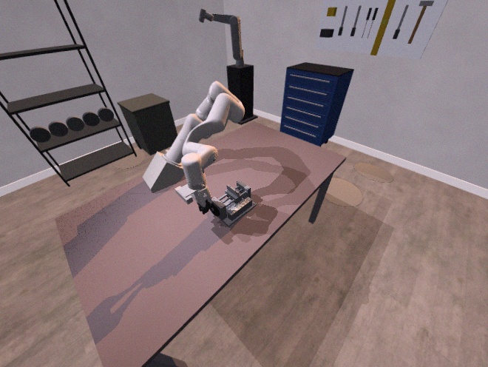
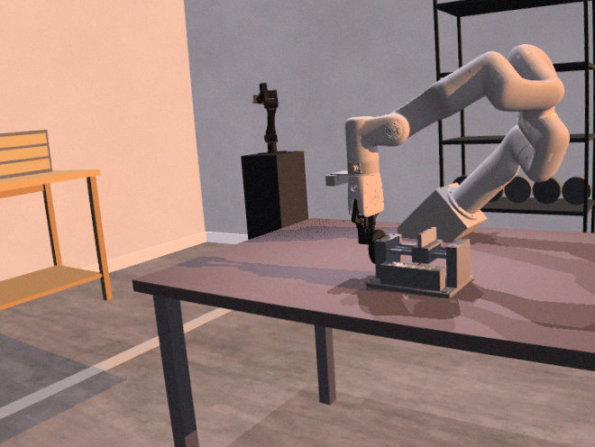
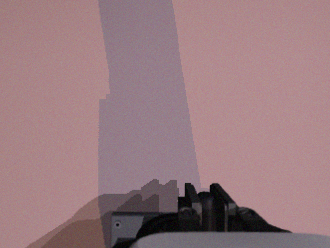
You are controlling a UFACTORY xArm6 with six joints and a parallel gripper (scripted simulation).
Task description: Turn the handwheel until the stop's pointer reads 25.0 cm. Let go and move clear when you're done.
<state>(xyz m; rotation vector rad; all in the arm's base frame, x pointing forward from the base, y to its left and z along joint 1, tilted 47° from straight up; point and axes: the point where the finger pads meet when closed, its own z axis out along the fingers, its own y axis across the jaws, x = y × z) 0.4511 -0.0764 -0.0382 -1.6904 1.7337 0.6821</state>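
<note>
The black handwheel is 2 cm to the left of my hand and 1 cm below it. Round my hand: sliding stop block (17 cm to the left, 3 cm ahead, 1 cm below).
</note>
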